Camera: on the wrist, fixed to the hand. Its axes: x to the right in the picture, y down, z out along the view.
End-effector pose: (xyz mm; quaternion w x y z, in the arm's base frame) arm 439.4 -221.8 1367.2 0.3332 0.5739 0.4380 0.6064
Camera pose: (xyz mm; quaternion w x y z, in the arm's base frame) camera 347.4 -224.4 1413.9 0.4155 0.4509 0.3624 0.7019
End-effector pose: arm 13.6 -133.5 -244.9 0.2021 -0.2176 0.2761 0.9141
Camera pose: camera 0.7 -208.4 -314.7 0.1674 -0.3194 0.1178 0.9252
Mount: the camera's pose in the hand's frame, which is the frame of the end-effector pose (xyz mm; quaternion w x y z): 27.5 34.6 -93.3 0.9816 -0.1759 0.0682 -0.0286
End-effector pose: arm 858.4 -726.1 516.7 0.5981 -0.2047 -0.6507 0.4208
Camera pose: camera 933.4 -657.2 499.5 0.6075 -0.3162 -0.6778 0.2675
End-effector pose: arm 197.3 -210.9 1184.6 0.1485 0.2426 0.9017 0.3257
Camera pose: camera 146.3 -221.1 1273.8 0.1363 0.1640 0.8449 0.4906
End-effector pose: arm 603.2 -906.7 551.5 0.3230 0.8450 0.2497 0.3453
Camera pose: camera 558.1 -877.2 639.5 0.4586 0.7420 0.2306 0.4313
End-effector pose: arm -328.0 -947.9 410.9 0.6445 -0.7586 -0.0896 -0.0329
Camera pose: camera -288.7 -1042.4 397.4 0.5044 -0.8532 -0.0599 -0.1182
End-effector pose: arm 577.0 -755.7 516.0 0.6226 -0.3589 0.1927 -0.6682
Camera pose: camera 534.8 -805.3 435.9 0.5158 -0.4217 0.3389 -0.6643
